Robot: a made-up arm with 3 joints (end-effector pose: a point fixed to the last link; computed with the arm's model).
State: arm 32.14 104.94 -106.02
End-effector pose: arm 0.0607 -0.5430 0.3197 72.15 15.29 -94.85
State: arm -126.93 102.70 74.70
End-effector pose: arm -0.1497 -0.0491 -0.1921 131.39 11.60 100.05
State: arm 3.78 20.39 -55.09
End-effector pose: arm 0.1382 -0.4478 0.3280 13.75 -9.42 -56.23
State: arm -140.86 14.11 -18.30
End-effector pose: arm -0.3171 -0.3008 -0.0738 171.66 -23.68 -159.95
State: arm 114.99 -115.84 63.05
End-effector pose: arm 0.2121 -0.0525 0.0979 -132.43 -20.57 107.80
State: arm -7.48 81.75 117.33
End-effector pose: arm -0.1190 -0.1199 0.1137 -89.13 27.33 90.40
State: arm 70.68 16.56 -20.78
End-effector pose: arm 0.3387 -0.3115 -0.0259 -26.13 49.25 -32.92
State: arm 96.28 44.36 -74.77
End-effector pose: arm 0.3328 -0.5045 -0.0262 -50.92 11.93 -80.47
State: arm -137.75 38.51 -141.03
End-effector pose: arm 0.0235 -0.5012 -0.1943 177.65 2.91 -39.03
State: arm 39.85 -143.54 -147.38
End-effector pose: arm 0.1965 -0.4847 0.2832 178.17 2.85 -32.67
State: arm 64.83 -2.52 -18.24
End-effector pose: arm 0.2628 -0.3005 -0.0376 -36.87 61.22 -40.56
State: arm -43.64 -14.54 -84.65
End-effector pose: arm -0.1128 -0.5242 0.1875 28.99 -2.60 -85.32
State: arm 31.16 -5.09 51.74
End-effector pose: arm 0.1254 -0.0655 0.2043 29.93 21.48 57.54
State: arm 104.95 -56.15 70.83
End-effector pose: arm 0.2039 -0.0491 0.0729 162.08 6.11 108.21
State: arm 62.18 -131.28 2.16
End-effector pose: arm -0.1002 -0.2142 0.3076 -179.48 -13.45 177.78
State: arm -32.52 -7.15 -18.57
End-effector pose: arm 0.0510 -0.3020 0.2877 8.59 -23.96 -20.40
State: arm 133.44 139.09 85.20
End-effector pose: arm 0.2180 -0.0547 -0.0613 -5.63 -0.47 85.22
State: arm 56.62 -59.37 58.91
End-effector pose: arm 0.0853 -0.0562 0.1694 119.65 27.66 104.80
